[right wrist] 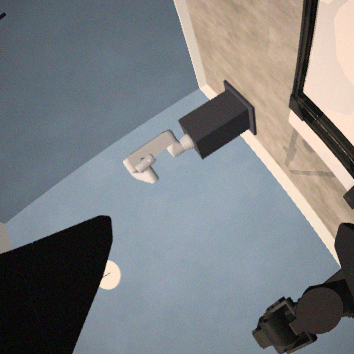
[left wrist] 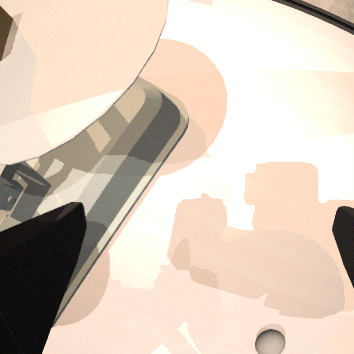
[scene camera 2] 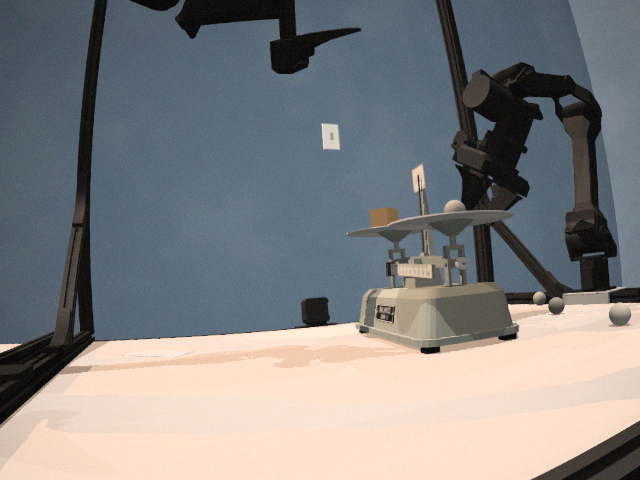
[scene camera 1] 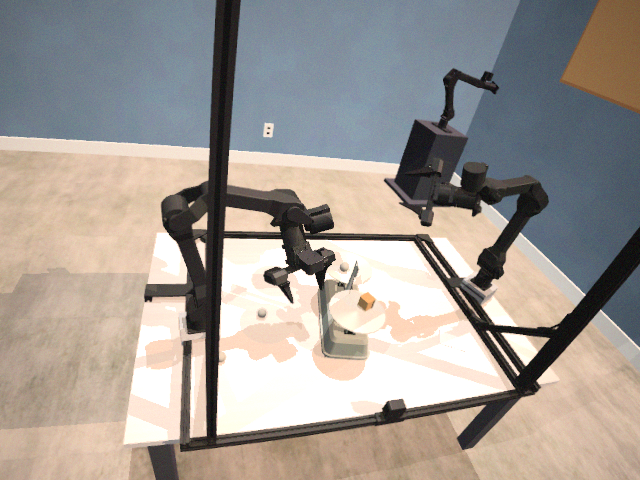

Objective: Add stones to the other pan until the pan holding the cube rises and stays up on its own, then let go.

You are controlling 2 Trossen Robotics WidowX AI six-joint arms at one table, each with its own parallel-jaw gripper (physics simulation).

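A grey balance scale stands mid-table. An orange cube lies on its near pan. One grey stone lies on the other pan, which sits a little higher in scene camera 2. My left gripper is open and empty, low beside the scale's left side. My right gripper is open and empty, high off the table's far right corner.
Loose stones lie on the table: one left of the scale, another near the left arm's base; two stones show in scene camera 2. A black frame rings the table. A dark box with a small arm stands beyond.
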